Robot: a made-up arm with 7 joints.
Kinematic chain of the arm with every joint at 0, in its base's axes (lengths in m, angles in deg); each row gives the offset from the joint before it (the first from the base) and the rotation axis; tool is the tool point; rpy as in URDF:
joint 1: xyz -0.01 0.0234 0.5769 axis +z
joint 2: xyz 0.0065 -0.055 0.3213 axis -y
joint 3: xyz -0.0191 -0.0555 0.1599 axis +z
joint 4: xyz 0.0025 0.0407 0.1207 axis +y
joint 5: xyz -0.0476 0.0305 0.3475 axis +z
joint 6: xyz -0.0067 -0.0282 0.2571 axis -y
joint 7: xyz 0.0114 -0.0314 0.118 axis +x
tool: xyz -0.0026 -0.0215 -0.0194 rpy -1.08 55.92 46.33
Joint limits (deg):
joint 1: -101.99..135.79
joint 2: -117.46..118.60
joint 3: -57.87..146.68
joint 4: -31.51..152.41
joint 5: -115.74..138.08
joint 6: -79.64..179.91
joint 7: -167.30..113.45
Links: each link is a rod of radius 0.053 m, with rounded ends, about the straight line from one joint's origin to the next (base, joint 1, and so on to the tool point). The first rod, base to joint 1, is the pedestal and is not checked.
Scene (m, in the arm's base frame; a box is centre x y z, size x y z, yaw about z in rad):
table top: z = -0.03
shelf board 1: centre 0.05 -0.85 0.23 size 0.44 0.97 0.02 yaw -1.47
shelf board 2: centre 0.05 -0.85 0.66 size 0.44 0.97 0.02 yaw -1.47
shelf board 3: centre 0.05 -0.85 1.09 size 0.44 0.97 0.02 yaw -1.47
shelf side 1: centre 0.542 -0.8 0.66 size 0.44 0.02 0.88 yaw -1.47
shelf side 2: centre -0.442 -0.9 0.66 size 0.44 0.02 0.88 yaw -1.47
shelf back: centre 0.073 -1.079 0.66 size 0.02 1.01 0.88 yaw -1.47
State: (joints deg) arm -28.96 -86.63 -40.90 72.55 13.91 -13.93 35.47
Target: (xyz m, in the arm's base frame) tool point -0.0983 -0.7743 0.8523
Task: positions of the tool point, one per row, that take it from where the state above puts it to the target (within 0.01 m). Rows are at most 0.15 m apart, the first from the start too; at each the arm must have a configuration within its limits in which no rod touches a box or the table.
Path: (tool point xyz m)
1: 0.1824 -0.6225 0.4420
2: 0.1757 -0.5256 0.4393
3: 0.1681 -0.4156 0.4418
4: 0.1481 -0.4514 0.5105
5: 0.1110 -0.4810 0.5818
6: 0.0599 -0.4995 0.6533
7: -0.0005 -0.5037 0.7233
8: -0.0654 -0.4916 0.7900
9: -0.1298 -0.4632 0.8522
10: -0.1460 -0.5216 0.8344
11: -0.1590 -0.5820 0.8220
12: -0.1621 -0.6449 0.8202
13: -0.1453 -0.7101 0.8313
14: -0.0983 -0.7743 0.8523

